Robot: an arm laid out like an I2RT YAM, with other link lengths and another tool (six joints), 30 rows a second.
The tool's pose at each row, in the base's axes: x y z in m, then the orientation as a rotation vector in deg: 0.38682, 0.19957, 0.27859, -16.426, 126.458, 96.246; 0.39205, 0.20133, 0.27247, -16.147, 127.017, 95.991; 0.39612, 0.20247, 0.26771, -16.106, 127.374, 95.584; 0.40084, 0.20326, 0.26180, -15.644, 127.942, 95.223; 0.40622, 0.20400, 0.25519, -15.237, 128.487, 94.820; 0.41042, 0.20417, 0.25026, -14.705, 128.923, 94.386; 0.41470, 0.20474, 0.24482, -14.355, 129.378, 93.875; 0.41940, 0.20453, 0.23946, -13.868, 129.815, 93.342; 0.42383, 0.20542, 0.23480, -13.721, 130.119, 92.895; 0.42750, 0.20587, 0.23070, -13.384, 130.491, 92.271; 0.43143, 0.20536, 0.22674, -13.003, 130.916, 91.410; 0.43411, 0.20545, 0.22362, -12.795, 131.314, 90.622; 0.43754, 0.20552, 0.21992, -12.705, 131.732, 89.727; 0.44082, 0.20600, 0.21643, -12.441, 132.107, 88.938; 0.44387, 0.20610, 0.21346, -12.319, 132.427, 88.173; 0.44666, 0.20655, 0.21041, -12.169, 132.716, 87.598
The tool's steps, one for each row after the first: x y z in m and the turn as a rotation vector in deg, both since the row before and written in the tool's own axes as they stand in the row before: -0.00230, -0.00687, 0.00393, 0.385, 0.152, 0.300; -0.00184, -0.00538, 0.00287, 0.375, 0.080, 0.017; -0.00201, -0.00671, 0.00295, 0.474, 0.037, 0.351; -0.00240, -0.00754, 0.00324, 0.483, 0.036, 0.296; -0.00201, -0.00578, 0.00213, 0.480, -0.106, 0.295; -0.00190, -0.00610, 0.00271, 0.509, -0.031, 0.181; -0.00238, -0.00639, 0.00208, 0.533, -0.113, 0.235; -0.00235, -0.00529, 0.00293, 0.393, -0.015, 0.034; -0.00187, -0.00468, 0.00226, 0.547, -0.116, 0.093; -0.00223, -0.00494, 0.00141, 0.715, -0.179, 0.046; -0.00134, -0.00357, 0.00155, 0.640, -0.089, -0.025; -0.00182, -0.00431, 0.00190, 0.698, -0.056, -0.118; -0.00172, -0.00390, 0.00224, 0.641, -0.123, 0.000; -0.00172, -0.00350, 0.00171, 0.591, -0.088, -0.090; -0.00142, -0.00333, 0.00204, 0.468, -0.055, -0.013
